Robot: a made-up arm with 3 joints. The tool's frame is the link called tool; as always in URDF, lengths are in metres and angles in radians. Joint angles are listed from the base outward.
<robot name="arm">
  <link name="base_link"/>
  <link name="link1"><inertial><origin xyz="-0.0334 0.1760 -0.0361"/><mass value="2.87"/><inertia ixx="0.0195" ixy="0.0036" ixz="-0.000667" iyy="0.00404" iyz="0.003" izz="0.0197"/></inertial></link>
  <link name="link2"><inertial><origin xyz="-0.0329 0.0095 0.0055"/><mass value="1.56"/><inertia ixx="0.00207" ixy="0.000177" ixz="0" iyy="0.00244" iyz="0" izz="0.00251"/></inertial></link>
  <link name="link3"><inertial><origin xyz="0.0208 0.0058 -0.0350"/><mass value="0.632"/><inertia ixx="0.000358" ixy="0" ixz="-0.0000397" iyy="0.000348" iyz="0" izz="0.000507"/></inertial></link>
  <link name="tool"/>
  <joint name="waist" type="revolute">
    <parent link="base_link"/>
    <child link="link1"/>
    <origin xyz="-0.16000 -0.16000 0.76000" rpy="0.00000 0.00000 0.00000"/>
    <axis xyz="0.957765 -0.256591 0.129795"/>
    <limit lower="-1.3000" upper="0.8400"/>
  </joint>
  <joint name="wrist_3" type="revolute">
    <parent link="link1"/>
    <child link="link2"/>
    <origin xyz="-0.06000 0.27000 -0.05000" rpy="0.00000 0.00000 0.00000"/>
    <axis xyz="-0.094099 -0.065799 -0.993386"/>
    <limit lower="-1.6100" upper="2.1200"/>
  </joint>
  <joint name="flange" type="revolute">
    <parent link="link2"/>
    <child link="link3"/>
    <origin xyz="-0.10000 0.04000 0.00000" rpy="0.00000 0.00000 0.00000"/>
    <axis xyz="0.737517 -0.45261 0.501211"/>
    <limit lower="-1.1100" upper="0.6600"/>
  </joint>
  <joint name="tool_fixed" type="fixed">
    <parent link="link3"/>
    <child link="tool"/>
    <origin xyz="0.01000 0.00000 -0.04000" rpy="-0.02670 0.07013 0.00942"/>
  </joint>
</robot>
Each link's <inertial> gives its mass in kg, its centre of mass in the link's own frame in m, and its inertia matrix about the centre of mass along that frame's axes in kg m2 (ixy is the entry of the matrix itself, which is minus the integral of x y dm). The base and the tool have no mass. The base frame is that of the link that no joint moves.
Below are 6 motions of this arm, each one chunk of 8 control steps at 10 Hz.
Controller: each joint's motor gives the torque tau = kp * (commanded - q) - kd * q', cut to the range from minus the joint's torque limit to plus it. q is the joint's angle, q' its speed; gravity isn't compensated. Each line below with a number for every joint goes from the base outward.
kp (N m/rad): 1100 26 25
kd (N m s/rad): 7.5 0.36 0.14
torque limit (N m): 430 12 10
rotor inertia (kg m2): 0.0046 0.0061 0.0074
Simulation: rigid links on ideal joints. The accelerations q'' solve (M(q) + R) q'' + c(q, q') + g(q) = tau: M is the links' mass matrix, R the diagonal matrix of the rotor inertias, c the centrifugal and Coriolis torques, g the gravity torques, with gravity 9.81 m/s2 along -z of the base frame. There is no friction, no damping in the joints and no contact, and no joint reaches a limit. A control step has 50 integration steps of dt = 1/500 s. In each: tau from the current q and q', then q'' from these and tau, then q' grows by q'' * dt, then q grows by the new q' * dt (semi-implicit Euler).
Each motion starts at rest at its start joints. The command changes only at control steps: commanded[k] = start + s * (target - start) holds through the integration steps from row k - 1 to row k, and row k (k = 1, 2, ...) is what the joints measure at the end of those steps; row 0 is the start. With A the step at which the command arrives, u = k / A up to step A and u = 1 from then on. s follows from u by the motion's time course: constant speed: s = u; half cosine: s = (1 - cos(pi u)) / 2; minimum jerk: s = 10 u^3 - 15 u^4 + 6 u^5; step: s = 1 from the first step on.
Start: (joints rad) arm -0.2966 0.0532 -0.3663
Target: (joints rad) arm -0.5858 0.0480 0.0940
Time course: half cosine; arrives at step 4
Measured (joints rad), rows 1 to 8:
1: -0.3369 0.0825 -0.3091
2: -0.4265 0.0930 -0.1645
3: -0.5260 0.0950 -0.0008
4: -0.5801 0.0810 0.0827
5: -0.5907 0.0723 0.0950
6: -0.5924 0.0733 0.0957
7: -0.5926 0.0735 0.0955
8: -0.5926 0.0734 0.0955

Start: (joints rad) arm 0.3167 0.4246 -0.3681
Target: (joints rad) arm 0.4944 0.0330 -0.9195
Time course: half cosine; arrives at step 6
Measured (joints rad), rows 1 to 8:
1: 0.3188 0.3764 -0.4035
2: 0.3447 0.2837 -0.4981
3: 0.3859 0.1744 -0.6336
4: 0.4309 0.0782 -0.7755
5: 0.4668 0.0185 -0.8858
6: 0.4833 0.0108 -0.9326
7: 0.4859 0.0197 -0.9319
8: 0.4861 0.0172 -0.9240

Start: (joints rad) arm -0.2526 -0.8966 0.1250
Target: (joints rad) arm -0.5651 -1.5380 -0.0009
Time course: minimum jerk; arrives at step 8
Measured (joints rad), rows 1 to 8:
1: -0.2641 -0.9007 0.1208
2: -0.2905 -0.9752 0.1036
3: -0.3425 -1.1026 0.0753
4: -0.4122 -1.2568 0.0409
5: -0.4827 -1.4002 0.0098
6: -0.5371 -1.4986 -0.0094
7: -0.5654 -1.5372 -0.0138
8: -0.5712 -1.5342 -0.0086

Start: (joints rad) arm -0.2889 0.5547 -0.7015
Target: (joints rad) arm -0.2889 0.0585 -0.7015
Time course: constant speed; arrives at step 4
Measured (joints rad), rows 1 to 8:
1: -0.2952 0.4158 -0.7112
2: -0.2967 0.2925 -0.7136
3: -0.2971 0.1705 -0.7119
4: -0.2971 0.0451 -0.7114
5: -0.2971 0.0818 -0.6956
6: -0.2971 0.0745 -0.6937
7: -0.2971 0.0733 -0.6960
8: -0.2970 0.0749 -0.6963

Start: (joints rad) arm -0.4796 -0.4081 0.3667
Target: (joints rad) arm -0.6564 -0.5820 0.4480
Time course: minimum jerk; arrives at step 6
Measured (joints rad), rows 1 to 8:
1: -0.4910 -0.3883 0.3685
2: -0.5194 -0.4328 0.3744
3: -0.5680 -0.4857 0.3919
4: -0.6194 -0.5333 0.4136
5: -0.6529 -0.5564 0.4304
6: -0.6620 -0.5549 0.4392
7: -0.6626 -0.5544 0.4438
8: -0.6624 -0.5551 0.4458

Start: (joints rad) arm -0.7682 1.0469 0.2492
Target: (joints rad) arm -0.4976 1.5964 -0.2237
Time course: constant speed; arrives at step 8
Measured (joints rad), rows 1 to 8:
1: -0.7477 1.1327 0.2118
2: -0.7172 1.1886 0.1558
3: -0.6844 1.2536 0.0962
4: -0.6510 1.3205 0.0360
5: -0.6175 1.3864 -0.0252
6: -0.5839 1.4532 -0.0867
7: -0.5503 1.5202 -0.1482
8: -0.5167 1.5873 -0.2097

